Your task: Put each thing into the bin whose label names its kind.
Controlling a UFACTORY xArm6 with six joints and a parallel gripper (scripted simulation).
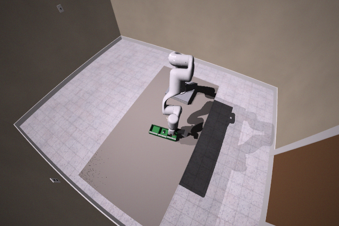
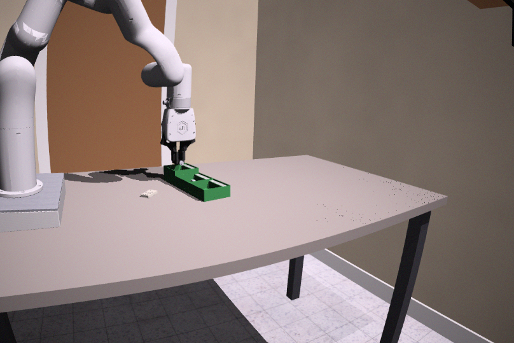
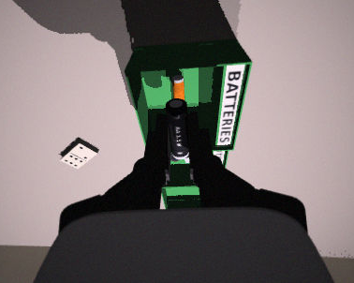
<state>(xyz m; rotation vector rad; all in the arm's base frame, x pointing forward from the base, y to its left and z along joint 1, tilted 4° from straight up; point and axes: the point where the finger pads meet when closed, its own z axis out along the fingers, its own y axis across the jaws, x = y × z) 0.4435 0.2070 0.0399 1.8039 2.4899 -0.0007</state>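
My hand is 7 cm above the orange battery. The rest, counted from my hand: black battery (2 cm below); then silver nut (8 cm to the right, 6 cm below, 3 cm ahead); then green three-bin tray (8 cm to the right, 6 cm below, 3 cm ahead).
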